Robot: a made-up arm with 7 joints. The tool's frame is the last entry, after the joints. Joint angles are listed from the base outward. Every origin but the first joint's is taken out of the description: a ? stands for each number. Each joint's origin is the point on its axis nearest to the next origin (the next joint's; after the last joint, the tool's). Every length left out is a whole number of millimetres.
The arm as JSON. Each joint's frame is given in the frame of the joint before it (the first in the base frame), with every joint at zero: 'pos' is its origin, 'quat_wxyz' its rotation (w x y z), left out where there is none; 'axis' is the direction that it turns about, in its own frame. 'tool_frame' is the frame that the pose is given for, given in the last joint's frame.
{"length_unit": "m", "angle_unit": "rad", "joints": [
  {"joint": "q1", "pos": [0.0, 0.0, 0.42], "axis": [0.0, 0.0, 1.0]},
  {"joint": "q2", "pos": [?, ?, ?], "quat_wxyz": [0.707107, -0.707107, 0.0, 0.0], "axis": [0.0, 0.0, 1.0]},
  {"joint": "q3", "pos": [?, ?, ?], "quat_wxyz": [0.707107, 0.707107, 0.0, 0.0], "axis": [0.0, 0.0, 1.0]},
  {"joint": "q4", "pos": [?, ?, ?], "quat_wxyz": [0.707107, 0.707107, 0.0, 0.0], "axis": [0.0, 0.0, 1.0]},
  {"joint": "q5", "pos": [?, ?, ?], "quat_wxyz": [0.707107, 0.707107, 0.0, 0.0], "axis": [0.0, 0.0, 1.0]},
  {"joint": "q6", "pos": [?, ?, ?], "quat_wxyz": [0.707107, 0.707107, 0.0, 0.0], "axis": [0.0, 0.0, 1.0]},
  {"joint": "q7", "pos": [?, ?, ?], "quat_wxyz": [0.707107, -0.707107, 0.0, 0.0], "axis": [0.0, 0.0, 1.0]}
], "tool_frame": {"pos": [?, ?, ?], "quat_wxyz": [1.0, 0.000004, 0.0, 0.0]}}
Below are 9 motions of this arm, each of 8 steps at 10 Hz.
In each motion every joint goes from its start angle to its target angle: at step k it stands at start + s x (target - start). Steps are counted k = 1, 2, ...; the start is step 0. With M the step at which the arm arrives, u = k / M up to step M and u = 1 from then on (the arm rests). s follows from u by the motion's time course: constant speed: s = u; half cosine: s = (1 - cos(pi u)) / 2; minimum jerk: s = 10 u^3 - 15 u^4 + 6 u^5.
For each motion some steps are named. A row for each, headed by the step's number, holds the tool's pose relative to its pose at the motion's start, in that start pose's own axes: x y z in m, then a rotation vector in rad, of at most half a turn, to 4 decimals.
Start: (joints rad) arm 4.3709 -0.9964 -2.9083 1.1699 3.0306 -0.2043 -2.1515
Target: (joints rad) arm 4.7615 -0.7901 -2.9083 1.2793 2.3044 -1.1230 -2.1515
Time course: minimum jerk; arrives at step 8
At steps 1, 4, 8:
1: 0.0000 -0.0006 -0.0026 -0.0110 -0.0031 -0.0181
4: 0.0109 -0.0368 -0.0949 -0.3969 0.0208 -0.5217
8: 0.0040 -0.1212 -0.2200 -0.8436 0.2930 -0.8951

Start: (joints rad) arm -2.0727 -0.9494 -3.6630 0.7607 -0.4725 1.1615 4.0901
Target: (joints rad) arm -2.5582 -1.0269 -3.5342 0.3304 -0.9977 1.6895 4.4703
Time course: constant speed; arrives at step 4
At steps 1, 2, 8:
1: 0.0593 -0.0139 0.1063 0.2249 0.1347 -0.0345
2: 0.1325 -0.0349 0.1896 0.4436 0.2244 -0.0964
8: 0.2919 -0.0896 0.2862 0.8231 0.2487 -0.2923

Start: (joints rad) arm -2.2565 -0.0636 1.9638 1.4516 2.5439 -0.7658 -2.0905
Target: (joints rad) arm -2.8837 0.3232 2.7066 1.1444 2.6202 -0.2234 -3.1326
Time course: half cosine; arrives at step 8
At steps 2, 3, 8:
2: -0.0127 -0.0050 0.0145 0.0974 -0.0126 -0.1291
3: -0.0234 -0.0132 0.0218 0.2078 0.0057 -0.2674
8: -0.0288 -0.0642 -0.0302 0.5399 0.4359 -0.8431

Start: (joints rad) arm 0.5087 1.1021 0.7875 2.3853 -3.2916 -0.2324 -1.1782
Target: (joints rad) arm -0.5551 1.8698 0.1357 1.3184 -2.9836 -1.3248 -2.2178
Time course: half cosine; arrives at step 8
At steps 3, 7, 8:
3: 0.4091 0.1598 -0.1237 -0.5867 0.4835 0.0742
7: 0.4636 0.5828 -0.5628 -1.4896 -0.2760 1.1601
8: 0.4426 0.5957 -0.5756 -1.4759 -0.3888 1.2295

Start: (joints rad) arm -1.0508 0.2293 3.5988 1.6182 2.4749 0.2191 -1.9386
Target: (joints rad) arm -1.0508 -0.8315 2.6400 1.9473 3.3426 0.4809 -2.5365
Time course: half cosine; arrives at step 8
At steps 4, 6, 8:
4: -0.0774 0.4559 -0.0866 -0.5482 0.1392 0.0855
6: -0.1441 0.6862 -0.2541 -0.9160 0.1675 -0.0981
8: -0.1632 0.7525 -0.3301 -1.0405 0.1530 -0.2246

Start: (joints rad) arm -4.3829 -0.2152 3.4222 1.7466 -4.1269 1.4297 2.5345
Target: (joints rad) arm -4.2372 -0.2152 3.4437 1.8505 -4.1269 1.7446 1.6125
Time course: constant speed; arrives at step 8
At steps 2, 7, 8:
2: 0.0227 0.0108 0.0400 -0.0839 0.0951 -0.2270
7: 0.0874 0.0454 0.1272 -0.3883 0.2363 -0.7818
8: 0.1014 0.0535 0.1422 -0.4628 0.2447 -0.8887

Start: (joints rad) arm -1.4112 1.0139 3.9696 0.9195 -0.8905 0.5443 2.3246
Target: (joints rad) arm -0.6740 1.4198 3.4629 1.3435 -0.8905 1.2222 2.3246
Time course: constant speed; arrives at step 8
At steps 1, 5, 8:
1: 0.0527 -0.0548 -0.0557 0.0592 0.0557 0.0844
5: 0.3348 -0.1400 -0.3036 0.2037 0.1739 0.5408
8: 0.5829 -0.0376 -0.4323 0.1861 0.1269 0.9578

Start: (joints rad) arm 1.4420 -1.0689 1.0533 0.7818 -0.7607 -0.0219 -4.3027
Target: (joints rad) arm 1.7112 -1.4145 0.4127 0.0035 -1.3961 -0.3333 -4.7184
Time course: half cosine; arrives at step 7
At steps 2, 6, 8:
2: 0.0229 0.0758 -0.0059 -0.0498 0.0215 -0.1432
6: -0.0115 0.3359 -0.0841 -0.1073 -0.1572 -0.5086
8: -0.0226 0.3471 -0.0899 -0.0949 -0.1795 -0.5229

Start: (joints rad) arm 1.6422 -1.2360 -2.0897 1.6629 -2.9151 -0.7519 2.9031
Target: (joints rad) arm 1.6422 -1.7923 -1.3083 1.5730 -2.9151 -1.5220 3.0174
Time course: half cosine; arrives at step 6
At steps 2, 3, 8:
2: -0.0459 -0.0836 0.0096 0.2781 -0.2550 0.0011
3: -0.0769 -0.1539 -0.0196 0.5488 -0.4874 -0.0426
8: -0.0942 -0.2171 -0.1482 1.0376 -0.8542 -0.2843

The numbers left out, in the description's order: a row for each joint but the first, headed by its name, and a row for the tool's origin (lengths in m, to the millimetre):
q2: 0.0 0.0 0.0
q3: 0.0 -0.267 0.0
q4: 0.036 0.0 0.0
q5: 0.122 -0.541 0.0
q6: 0.0 0.0 0.0
q7: 0.105 0.134 0.0
tool: 0.0 0.0 0.0

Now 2 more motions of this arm.
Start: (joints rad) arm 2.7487 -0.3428 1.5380 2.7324 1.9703 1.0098 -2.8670
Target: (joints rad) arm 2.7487 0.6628 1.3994 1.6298 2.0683 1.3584 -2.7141
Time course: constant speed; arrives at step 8
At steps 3, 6, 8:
3: -0.2224 -0.1062 -0.3761 -0.1688 -0.3208 0.3815
6: -0.2323 -0.3370 -0.7193 -0.4963 -0.5321 0.8034
8: -0.1408 -0.5259 -0.8509 -0.7947 -0.5955 1.0805

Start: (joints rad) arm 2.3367 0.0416 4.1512 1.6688 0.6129 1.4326 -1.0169
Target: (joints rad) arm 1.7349 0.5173 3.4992 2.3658 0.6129 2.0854 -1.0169
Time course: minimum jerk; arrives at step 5
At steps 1, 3, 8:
1: -0.0112 0.0068 -0.0476 -0.0577 -0.0058 0.0216
3: -0.0771 -0.1827 -0.4382 -0.6859 -0.1966 0.2693
8: -0.0343 -0.3648 -0.4725 -0.9909 -0.3795 0.4289

